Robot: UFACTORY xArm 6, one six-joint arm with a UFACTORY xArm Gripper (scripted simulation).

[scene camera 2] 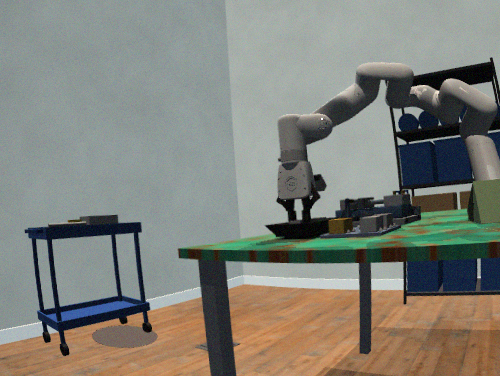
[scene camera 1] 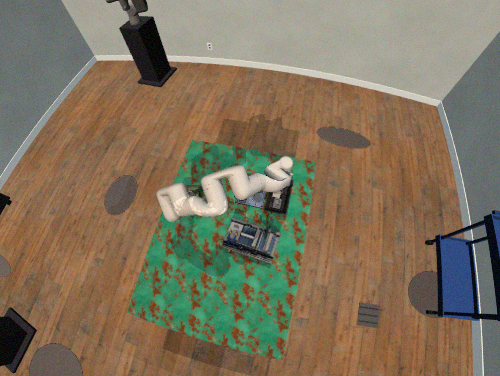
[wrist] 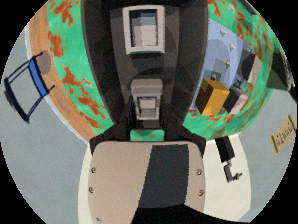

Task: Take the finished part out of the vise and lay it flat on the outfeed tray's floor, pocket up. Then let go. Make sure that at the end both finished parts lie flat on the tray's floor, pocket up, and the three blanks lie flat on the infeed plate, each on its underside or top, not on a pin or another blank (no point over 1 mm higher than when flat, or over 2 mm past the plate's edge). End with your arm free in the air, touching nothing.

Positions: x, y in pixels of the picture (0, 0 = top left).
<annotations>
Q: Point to a yellow block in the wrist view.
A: At 212, 94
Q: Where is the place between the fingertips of the gripper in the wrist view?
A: At 147, 102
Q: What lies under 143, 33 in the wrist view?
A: A finished part.
</annotations>
